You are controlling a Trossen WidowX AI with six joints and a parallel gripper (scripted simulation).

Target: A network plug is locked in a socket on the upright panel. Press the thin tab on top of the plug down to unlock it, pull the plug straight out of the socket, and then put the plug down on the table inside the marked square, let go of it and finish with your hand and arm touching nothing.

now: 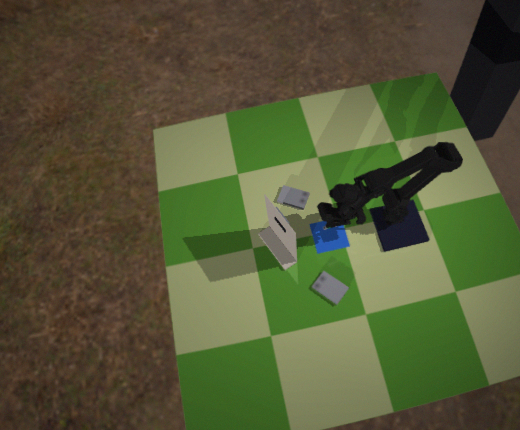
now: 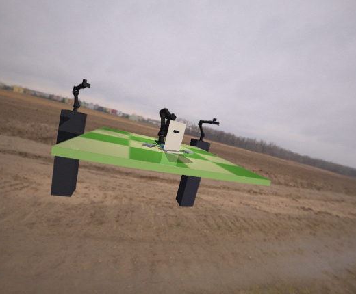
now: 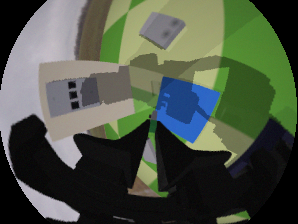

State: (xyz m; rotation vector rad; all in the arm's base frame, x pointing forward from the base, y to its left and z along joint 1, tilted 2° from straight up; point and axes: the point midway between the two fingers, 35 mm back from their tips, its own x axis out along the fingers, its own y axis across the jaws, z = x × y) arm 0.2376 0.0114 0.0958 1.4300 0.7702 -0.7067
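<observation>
My gripper tip is now 10 mm past the blue marked square and 80 mm above it. The rest, counted from my gripper tip: beige panel: 170 mm ahead, 10 mm to the right, 30 mm above; green network plug: right at my gripper tip.
</observation>
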